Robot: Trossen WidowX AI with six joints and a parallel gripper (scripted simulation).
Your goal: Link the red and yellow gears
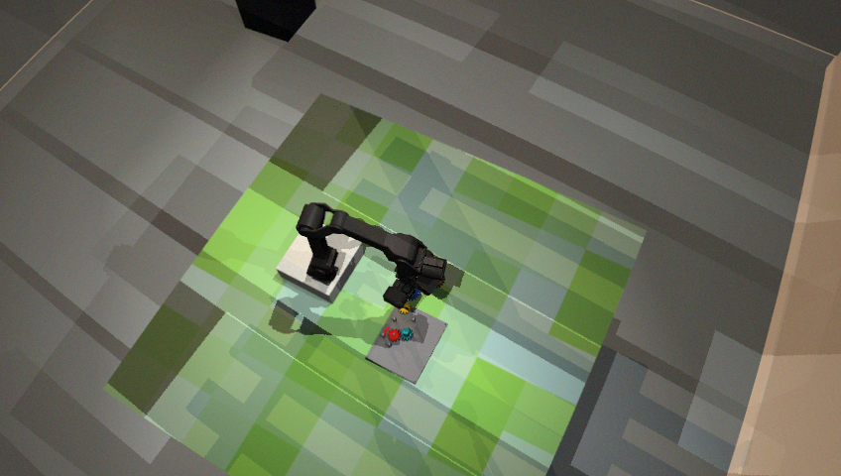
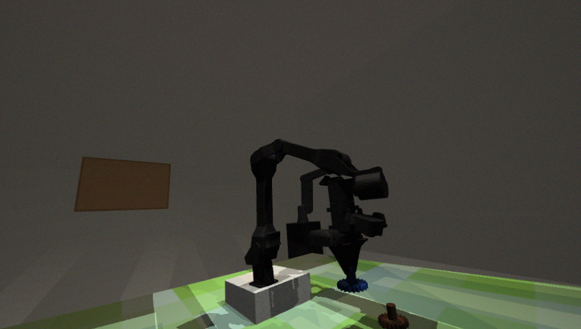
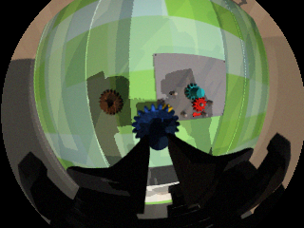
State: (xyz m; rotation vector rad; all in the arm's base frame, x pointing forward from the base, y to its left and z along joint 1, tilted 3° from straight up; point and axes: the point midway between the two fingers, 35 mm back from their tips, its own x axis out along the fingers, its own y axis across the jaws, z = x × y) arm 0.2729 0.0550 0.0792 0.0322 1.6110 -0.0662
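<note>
Right now my gripper tip is 11 cm above the teal gear, 10 cm to the left of it and 3 cm short of it. Also, from my gripper tip: brown gear: 11 cm below, 10 cm to the left, 3 cm ahead; then blue gear: 1 cm below; then curved white arrow: 12 cm below, 2 cm behind.
</note>
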